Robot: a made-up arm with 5 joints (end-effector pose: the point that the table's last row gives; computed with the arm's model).
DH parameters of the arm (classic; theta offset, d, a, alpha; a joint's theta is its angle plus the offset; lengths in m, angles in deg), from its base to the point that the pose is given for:
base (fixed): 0 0.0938 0 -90
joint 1: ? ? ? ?
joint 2: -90 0.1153 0.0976 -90
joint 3: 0 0.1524 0.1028 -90
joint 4: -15.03 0 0.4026 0
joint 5: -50.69 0 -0.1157 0
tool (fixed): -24.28 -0.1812 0 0
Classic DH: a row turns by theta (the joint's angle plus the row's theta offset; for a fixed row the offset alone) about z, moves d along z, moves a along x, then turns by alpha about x.
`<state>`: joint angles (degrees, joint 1 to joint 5).
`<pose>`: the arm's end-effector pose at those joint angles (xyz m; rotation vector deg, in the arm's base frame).
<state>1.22 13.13 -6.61 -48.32 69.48</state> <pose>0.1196 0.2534 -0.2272 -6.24 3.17 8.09</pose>
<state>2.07 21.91 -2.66 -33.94 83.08</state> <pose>0.1540 0.2445 -0.2202 -1.69 3.59 27.26</pose>
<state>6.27 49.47 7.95 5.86 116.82</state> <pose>0.2428 0.2050 -0.1686 4.57 -3.10 72.88</pose>
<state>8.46 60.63 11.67 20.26 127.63</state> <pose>0.2586 0.1817 -0.1409 3.24 -5.71 86.75</pose>
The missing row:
joint 1: 0 0.0822 -0.3561 -90
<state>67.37 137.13 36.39 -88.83 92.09</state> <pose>-0.4844 -0.3401 0.5044 -55.64 -5.33 -110.23</pose>
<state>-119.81 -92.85 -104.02 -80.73 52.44</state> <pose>0.2618 0.5239 -0.0820 71.62 118.88 25.47</pose>
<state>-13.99 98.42 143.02 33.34 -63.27</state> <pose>-0.5945 0.1983 0.2838 139.96 -94.10 -32.35</pose>
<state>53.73 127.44 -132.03 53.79 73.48</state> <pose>-0.5542 0.2502 0.4052 87.07 146.49 -44.22</pose>
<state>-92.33 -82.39 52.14 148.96 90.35</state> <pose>0.2982 -0.0145 -0.4683 17.99 -37.24 -31.74</pose>
